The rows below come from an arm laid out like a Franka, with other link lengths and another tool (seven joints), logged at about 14 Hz.
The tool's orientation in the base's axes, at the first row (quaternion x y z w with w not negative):
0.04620, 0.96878, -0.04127, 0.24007
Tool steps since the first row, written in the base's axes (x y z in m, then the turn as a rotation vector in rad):
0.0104, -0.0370, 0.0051, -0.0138, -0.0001, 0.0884
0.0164, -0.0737, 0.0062, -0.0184, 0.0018, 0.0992
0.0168, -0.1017, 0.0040, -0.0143, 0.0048, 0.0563
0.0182, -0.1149, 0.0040, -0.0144, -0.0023, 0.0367
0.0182, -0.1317, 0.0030, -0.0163, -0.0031, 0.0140
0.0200, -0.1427, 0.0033, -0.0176, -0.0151, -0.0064
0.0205, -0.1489, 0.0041, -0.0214, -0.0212, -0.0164
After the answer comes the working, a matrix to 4 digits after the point.
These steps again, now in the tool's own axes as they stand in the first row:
-0.0141, -0.0359, 0.0041, -0.0293, -0.0067, -0.0843
-0.0225, -0.0717, 0.0096, -0.0302, -0.0060, -0.0961
-0.0238, -0.0993, 0.0146, -0.0135, -0.0001, -0.0567
-0.0259, -0.1123, 0.0166, -0.0047, -0.0060, -0.0388
-0.0266, -0.1289, 0.0192, 0.0076, -0.0057, -0.0195
-0.0291, -0.1396, 0.0209, 0.0174, -0.0165, -0.0009
-0.0304, -0.1458, 0.0211, 0.0251, -0.0224, 0.0067

The tool's axes in the first row as the columns of a matrix, in the base's axes (rounded; the answer above uses it unrounded):
-0.8805, 0.1093, 0.4613
0.0697, 0.9923, -0.1021
-0.4690, -0.0578, -0.8813

